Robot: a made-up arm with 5 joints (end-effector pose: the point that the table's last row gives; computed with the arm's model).
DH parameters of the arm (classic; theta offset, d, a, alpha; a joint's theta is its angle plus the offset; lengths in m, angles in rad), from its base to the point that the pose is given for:
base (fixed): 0 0.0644 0 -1.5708
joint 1: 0 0.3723 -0.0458 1.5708
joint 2: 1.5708 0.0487 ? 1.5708
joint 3: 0 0.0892 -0.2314 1.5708
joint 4: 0 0.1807 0.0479 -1.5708
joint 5: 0 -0.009 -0.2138 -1.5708
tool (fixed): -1.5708 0.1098 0 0
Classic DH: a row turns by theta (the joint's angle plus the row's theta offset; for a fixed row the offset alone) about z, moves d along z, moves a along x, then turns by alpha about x.
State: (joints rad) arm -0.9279 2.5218 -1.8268 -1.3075 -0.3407
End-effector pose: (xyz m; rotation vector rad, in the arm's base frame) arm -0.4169 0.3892 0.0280 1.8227 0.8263 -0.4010
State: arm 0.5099 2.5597 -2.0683 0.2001 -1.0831
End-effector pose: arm -0.1114 0.2544 0.3369 -0.6294 -2.3990 0.0829
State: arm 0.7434 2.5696 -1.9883 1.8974 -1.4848
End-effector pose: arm -0.0671 0.3207 0.5013 -0.1744 -0.6263 -0.6302
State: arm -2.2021 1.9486 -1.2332 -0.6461 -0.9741
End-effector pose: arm -0.1595 0.4234 -0.1872 1.6217 0.6648 0.4943
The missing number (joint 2, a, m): 0.0588
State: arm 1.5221 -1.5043 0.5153 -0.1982 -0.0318
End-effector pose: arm -0.2143 0.2435 0.3430 -0.6603 0.8955 -1.1993
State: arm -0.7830 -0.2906 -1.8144 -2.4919 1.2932
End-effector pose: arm -0.1642 0.0830 0.2884 0.1423 1.7297 -0.0119
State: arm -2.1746 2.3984 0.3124 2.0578 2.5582
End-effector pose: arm 0.4266 0.6141 0.1769 1.2525 -0.6164 1.9957
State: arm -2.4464 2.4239 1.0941 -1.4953 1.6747
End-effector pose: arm 0.4901 0.2251 0.1155 -0.7489 1.8847 0.4530
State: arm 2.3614 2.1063 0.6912 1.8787 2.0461
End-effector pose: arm -0.1297 0.4172 0.5369 -0.2616 -2.0556 2.3531
